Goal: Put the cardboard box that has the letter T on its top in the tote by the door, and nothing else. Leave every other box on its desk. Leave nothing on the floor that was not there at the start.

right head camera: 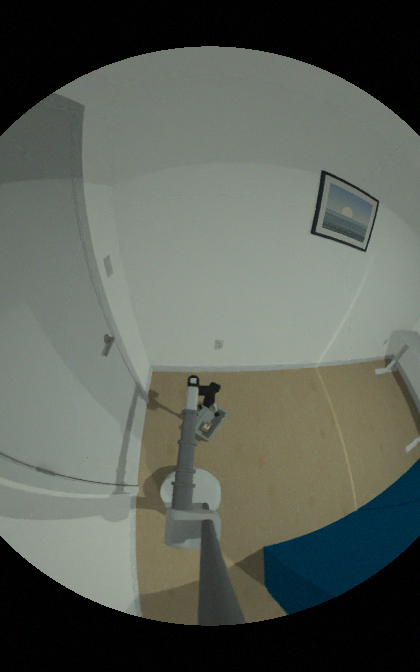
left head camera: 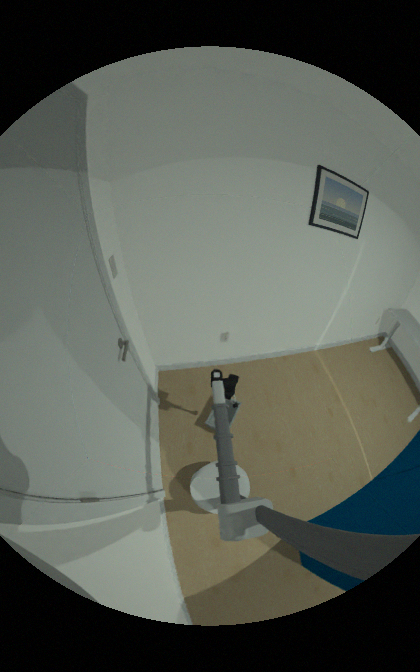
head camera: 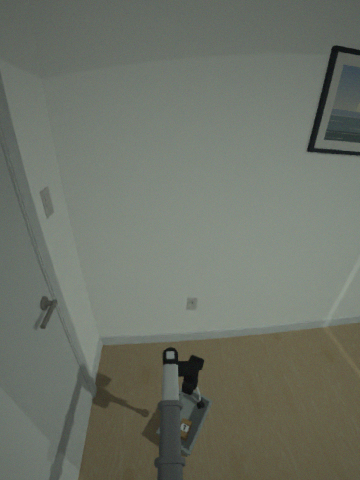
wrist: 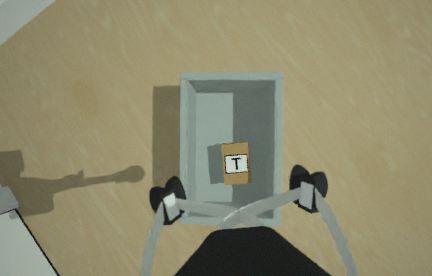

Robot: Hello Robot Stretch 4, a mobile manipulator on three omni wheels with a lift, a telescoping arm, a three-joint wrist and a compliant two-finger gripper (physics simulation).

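Places are measured from the robot's base along level axes (x ahead, y left, z up), in centimetres.
Pixels of known places: gripper, fingertip midpoint: (head camera: 187,401) (wrist: 236,186).
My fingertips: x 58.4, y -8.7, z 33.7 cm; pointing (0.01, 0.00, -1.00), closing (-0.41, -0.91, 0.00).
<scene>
Behind a point stands the place of what it marks.
The cardboard box (head camera: 185,429) @[x 55.9, y -8.8, z 2.7 cm] (right head camera: 206,427) (wrist: 236,163) @[x 56.9, y -8.4, z 2.6 cm] with the letter T on its top lies label up on the floor of the grey tote (head camera: 199,422) @[x 60.9, y -17.6, z -2.4 cm] (left head camera: 233,417) (right head camera: 218,425) (wrist: 231,76) @[x 72.6, y -16.3, z 9.3 cm], a little below the middle of the tote in the wrist view. It touches no wall of the tote there. My gripper (right head camera: 209,410) (wrist: 236,186) @[x 58.3, y -8.7, z 33.7 cm] is open and empty. It hangs above the tote, with its fingertips spread wider than the tote looks in the wrist view, and apart from the box. The other boxes do not show.
The door (head camera: 25,350) @[x 50.7, y 46.9, z 86.4 cm] with its handle (head camera: 47,310) @[x 68.7, y 48.1, z 85.5 cm] is left of the tote, and a wall (head camera: 200,200) @[x 119.4, y -14.7, z 112.3 cm] is behind it. My round base (left head camera: 200,487) (right head camera: 210,487) stands nearer. A large blue object (left head camera: 370,505) (right head camera: 340,540) is at the lower right. White legs (right head camera: 392,361) stand at the far right.
</scene>
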